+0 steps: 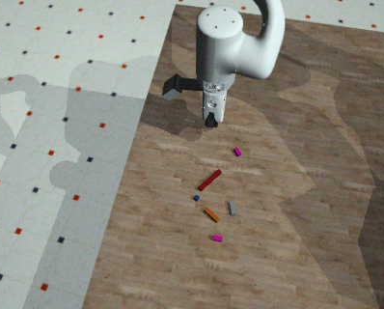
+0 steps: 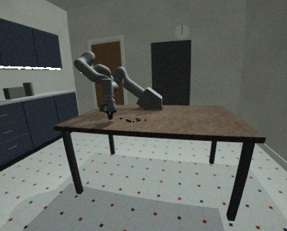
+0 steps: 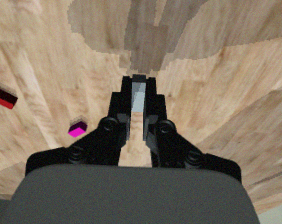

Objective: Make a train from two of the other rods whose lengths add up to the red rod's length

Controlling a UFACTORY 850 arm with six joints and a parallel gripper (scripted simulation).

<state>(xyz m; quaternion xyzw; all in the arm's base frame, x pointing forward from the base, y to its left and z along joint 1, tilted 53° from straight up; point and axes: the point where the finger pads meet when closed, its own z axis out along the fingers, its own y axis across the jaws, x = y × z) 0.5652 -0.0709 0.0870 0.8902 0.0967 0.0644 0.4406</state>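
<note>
Now: hand 6 cm past the orange rod, 24 cm to the right of it and 3 cm above it. Also, from my hand: blue rod 1 cm behind, 20 cm to the left, 3 cm below; red rod 3 cm behind, 15 cm to the left, 3 cm below; grey rod 2 cm below.
</note>
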